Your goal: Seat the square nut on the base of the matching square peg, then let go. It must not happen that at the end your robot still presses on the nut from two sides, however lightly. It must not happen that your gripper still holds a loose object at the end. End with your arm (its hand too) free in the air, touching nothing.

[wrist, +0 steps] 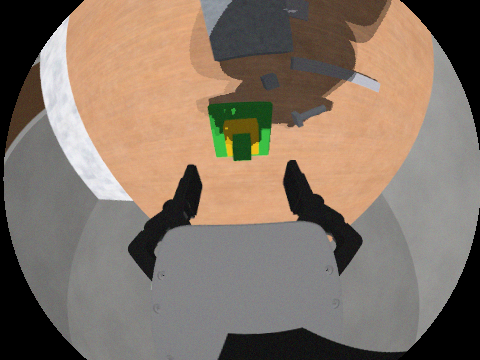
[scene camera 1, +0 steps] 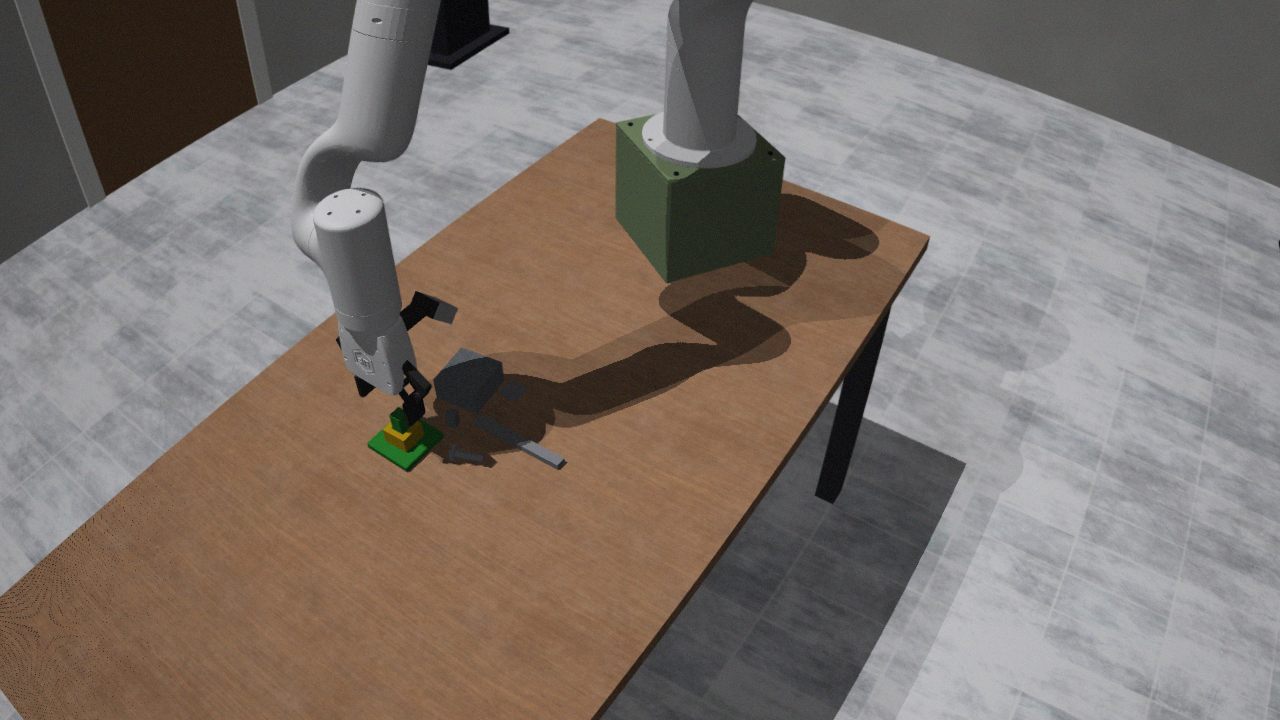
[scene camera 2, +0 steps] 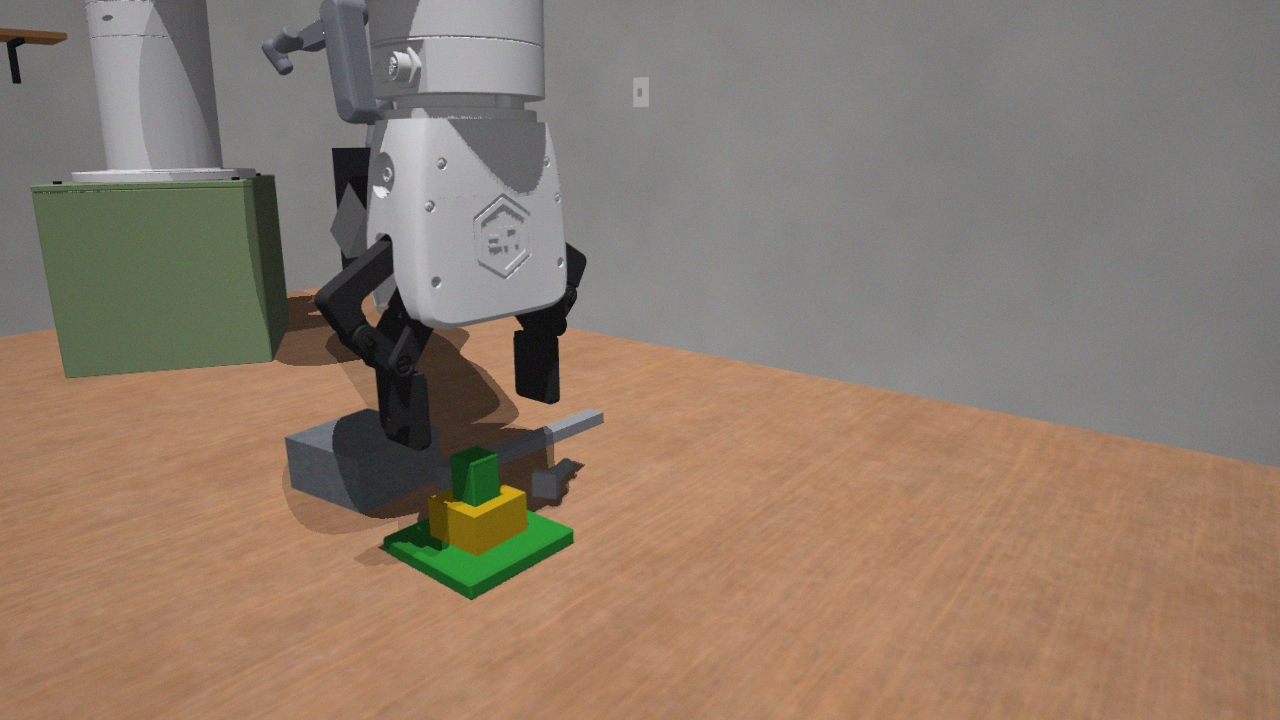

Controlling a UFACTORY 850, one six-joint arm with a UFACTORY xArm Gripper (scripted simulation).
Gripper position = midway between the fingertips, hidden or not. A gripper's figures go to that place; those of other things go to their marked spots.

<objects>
My gripper (scene camera 1: pixel 392 404): 1.25 m from the lens. A grey block (scene camera 1: pixel 469 379) is 1.32 m from the lens. A grey bar (scene camera 1: pixel 548 457) is 1.25 m from the lens.
</objects>
